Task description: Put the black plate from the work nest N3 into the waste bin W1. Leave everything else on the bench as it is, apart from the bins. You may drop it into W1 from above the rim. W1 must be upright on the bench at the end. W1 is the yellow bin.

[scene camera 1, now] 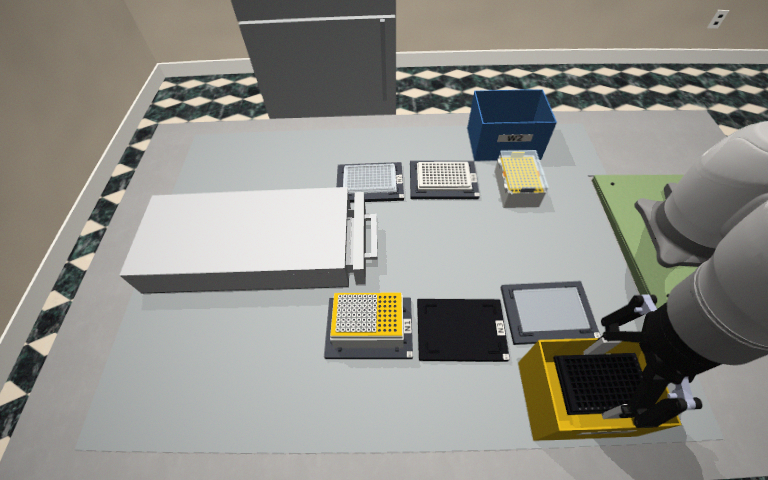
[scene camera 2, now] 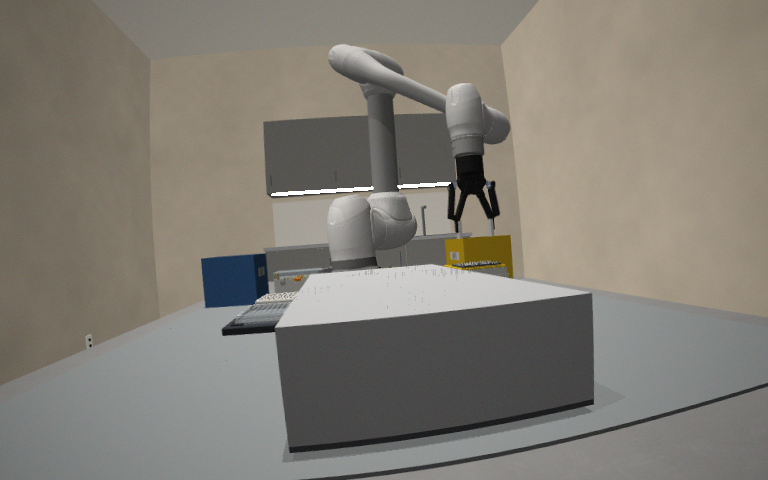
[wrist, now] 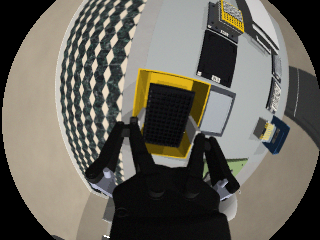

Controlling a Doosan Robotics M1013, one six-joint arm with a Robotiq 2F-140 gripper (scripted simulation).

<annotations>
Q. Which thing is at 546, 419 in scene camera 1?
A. A yellow bin W1.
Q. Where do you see a pale lid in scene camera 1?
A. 558, 309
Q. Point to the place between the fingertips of my gripper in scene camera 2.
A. At 476, 243
</annotations>
